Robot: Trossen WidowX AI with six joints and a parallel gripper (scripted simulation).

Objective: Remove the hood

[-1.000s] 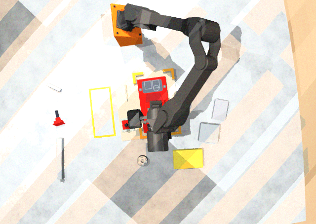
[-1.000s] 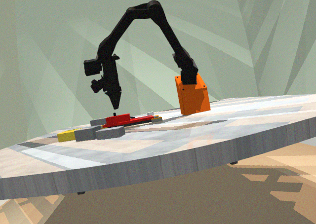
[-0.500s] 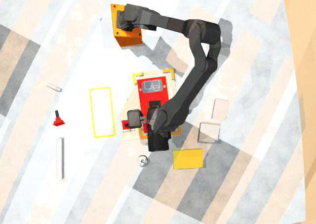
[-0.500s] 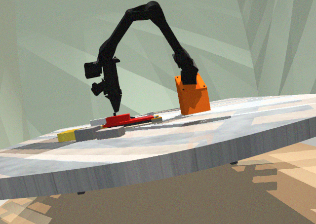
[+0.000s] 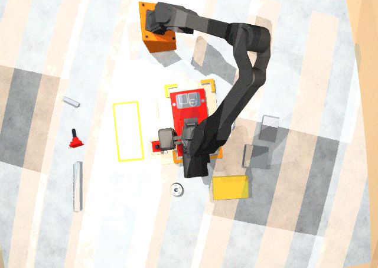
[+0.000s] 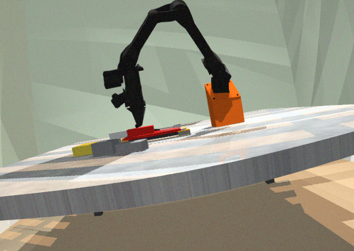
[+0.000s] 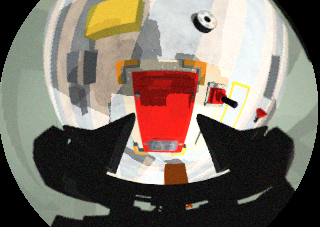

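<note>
Now: the hood 1 cm below my gripper tip.
</note>
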